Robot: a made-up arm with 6 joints.
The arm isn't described. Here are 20 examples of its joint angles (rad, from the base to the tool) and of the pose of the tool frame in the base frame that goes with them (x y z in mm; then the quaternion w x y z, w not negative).
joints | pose
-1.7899 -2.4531 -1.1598 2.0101 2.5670 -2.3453 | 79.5 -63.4 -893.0 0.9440 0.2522 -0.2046 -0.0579
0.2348 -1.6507 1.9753 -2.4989 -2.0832 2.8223 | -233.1 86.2 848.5 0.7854 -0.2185 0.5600 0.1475
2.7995 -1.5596 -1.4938 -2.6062 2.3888 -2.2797 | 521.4 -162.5 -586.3 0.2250 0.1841 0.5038 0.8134
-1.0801 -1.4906 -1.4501 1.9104 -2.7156 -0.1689 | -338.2 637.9 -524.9 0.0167 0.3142 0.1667 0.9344
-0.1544 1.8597 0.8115 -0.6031 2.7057 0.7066 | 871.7 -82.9 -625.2 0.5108 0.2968 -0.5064 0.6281
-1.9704 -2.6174 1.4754 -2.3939 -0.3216 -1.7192 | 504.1 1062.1 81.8 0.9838 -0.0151 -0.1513 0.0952
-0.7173 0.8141 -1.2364 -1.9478 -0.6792 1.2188 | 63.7 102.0 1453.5 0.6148 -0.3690 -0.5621 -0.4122
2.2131 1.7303 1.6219 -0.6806 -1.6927 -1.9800 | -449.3 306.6 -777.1 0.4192 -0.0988 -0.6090 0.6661
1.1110 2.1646 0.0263 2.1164 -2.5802 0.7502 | 488.5 969.9 -612.6 0.5055 0.7429 -0.3450 -0.2712
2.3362 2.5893 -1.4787 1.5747 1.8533 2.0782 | -814.4 586.9 55.3 0.0818 0.6093 -0.7194 0.3235
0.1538 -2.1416 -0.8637 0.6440 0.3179 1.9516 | -661.8 44.2 -1114.1 0.2259 -0.6623 -0.2879 0.6538
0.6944 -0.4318 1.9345 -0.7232 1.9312 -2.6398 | 393.0 362.7 634.7 0.0465 0.9255 -0.1277 -0.3535
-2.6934 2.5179 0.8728 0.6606 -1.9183 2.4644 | -269.5 -106.7 -1165.3 0.2216 0.2038 -0.9264 -0.2262
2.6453 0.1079 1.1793 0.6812 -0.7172 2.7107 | -890.6 430.4 1087.7 0.7195 -0.0999 -0.6872 -0.0020
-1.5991 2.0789 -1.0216 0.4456 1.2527 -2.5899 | 120.5 -1294.2 242.5 0.4708 -0.5801 0.5282 -0.4035
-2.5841 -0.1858 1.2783 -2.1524 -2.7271 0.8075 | -395.1 -394.2 1044.9 0.8249 -0.1097 0.5183 -0.1974
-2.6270 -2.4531 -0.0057 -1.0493 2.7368 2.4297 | 717.0 343.6 -838.9 0.6862 0.2903 -0.5147 0.4243
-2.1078 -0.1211 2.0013 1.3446 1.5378 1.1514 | -186.6 -687.9 469.1 0.1303 -0.9703 0.0416 -0.1996
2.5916 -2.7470 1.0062 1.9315 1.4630 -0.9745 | 780.7 -693.1 -613.0 0.0822 -0.5043 0.7372 -0.4421
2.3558 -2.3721 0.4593 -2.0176 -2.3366 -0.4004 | 668.3 -883.8 -498.4 0.2115 0.1856 -0.6588 -0.6977
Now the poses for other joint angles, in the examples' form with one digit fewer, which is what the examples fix.
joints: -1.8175 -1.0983 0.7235 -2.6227 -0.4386 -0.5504
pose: 284 821 1326 0.686 0.566 -0.143 0.436
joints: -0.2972 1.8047 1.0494 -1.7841 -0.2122 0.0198
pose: 849 -170 -906 0.646 -0.548 0.529 0.053
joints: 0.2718 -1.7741 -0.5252 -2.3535 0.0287 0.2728
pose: -1230 -278 -669 0.185 -0.651 0.497 0.543
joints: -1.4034 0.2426 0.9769 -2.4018 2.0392 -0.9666
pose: 101 -807 1088 0.680 -0.007 -0.504 0.532
